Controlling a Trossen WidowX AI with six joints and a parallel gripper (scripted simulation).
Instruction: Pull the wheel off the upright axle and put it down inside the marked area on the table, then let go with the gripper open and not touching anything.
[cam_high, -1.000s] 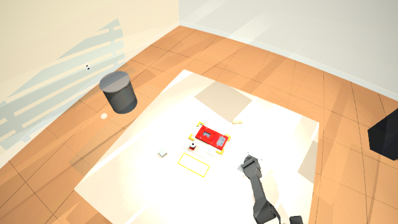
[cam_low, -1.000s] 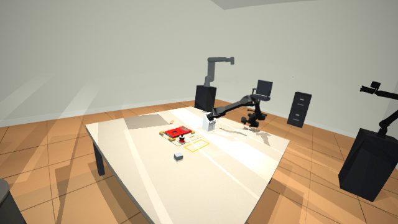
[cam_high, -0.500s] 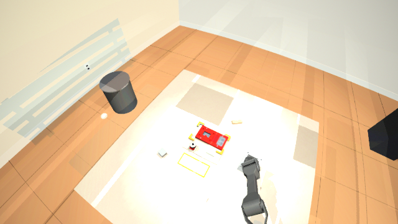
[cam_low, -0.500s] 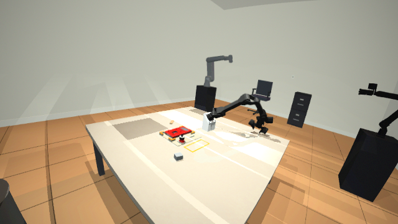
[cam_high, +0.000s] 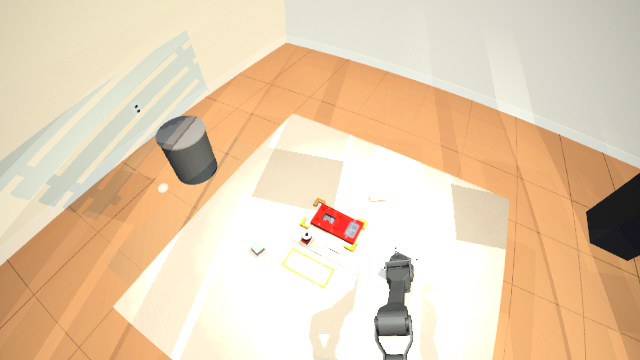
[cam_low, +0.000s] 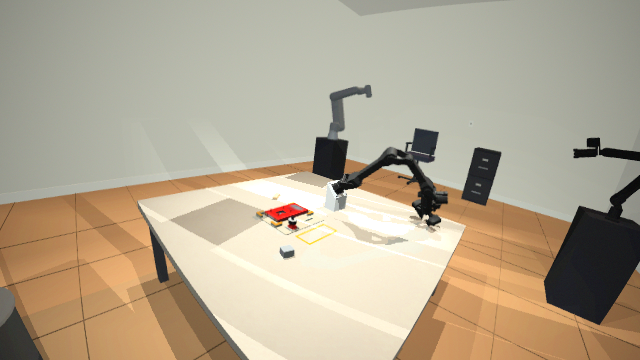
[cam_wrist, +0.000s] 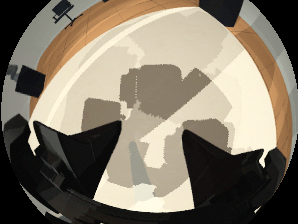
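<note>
Now: the pale hub 630 mm ahead of my gripper tip, 400 mm to the right of it and 30 mm above it.
</note>
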